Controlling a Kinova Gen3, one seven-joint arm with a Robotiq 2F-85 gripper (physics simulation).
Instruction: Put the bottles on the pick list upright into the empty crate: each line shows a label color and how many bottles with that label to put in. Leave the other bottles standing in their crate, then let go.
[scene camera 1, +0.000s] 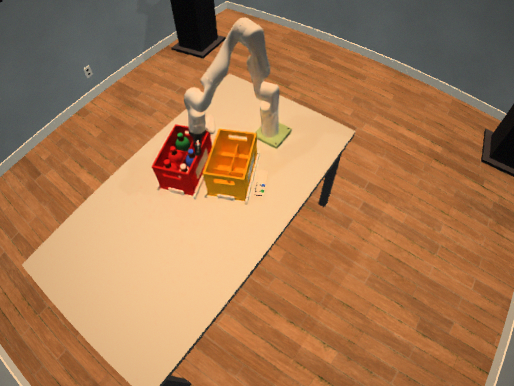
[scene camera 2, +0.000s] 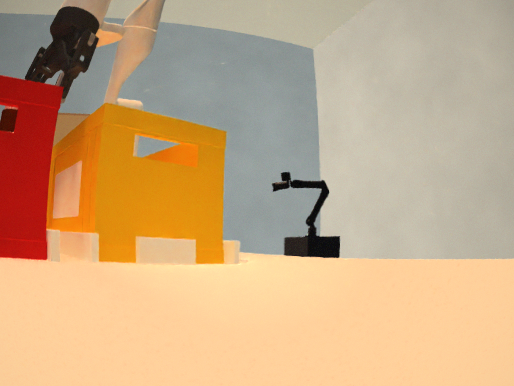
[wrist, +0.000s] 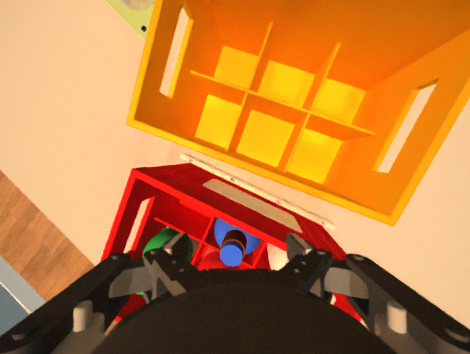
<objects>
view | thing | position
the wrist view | my gripper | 237, 244
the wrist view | blue bottle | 235, 243
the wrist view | thin white rail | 306, 213
</objects>
